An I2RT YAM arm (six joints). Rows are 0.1 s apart.
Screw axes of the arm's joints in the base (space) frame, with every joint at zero. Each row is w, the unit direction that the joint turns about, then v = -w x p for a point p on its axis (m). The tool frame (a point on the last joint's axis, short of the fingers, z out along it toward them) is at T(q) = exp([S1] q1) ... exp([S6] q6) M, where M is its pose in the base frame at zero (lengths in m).
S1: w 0 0 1 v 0 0 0
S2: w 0 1 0 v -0.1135 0 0.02
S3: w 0 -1 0 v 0.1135 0 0.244
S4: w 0 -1 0 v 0.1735 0 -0.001
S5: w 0 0 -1 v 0 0.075 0
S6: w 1 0 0 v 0 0.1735 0
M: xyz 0.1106 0 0.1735 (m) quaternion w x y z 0.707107 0 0.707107 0
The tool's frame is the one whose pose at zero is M.
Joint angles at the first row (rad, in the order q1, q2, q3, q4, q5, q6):
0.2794 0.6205 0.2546 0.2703 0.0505 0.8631
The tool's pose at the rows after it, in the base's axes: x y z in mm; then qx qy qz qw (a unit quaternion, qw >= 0):
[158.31, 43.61, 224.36, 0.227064, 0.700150, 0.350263, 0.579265]
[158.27, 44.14, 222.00, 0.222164, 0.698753, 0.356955, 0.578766]
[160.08, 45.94, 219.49, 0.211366, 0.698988, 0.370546, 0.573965]
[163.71, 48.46, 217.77, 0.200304, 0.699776, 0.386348, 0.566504]
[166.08, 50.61, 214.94, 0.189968, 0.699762, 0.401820, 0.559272]
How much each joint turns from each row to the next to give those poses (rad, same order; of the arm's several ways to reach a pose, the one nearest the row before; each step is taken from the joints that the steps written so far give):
0.0000 -0.0016 -0.0076 0.0179 -0.0015 -0.0015
0.0001 0.0039 -0.0126 0.0248 -0.0144 0.0015
-0.0001 0.0225 -0.0106 0.0420 -0.0348 0.0038
0.0000 0.0389 -0.0039 0.0495 -0.0401 0.0080
0.0004 0.0320 -0.0095 0.0496 -0.0377 0.0092

